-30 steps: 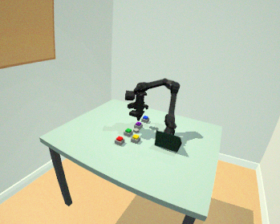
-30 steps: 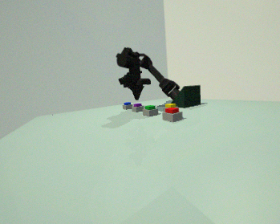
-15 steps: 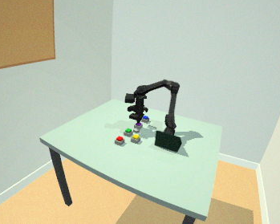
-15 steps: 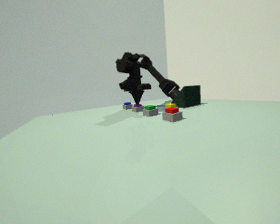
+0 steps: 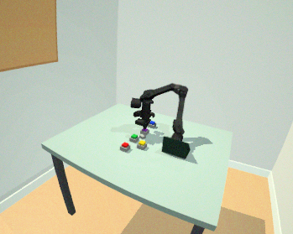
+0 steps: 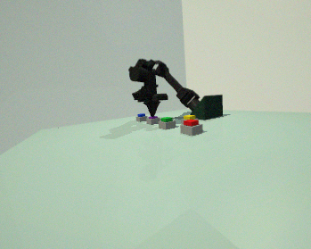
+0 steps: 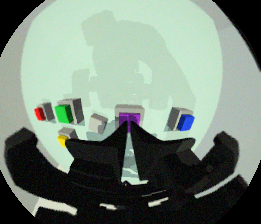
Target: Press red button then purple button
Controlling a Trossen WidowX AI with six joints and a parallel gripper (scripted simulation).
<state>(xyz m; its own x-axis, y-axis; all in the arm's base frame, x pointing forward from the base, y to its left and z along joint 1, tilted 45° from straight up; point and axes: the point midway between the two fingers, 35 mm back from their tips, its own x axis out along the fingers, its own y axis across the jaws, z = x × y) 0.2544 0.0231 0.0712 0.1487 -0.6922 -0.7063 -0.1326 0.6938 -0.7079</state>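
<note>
The purple button lies 1 cm below my gripper tip. Also, from my gripper tip: green button: 1 cm behind, 12 cm to the left; yellow button: 9 cm behind, 15 cm to the left; blue button: 2 cm ahead, 12 cm to the right.
</note>
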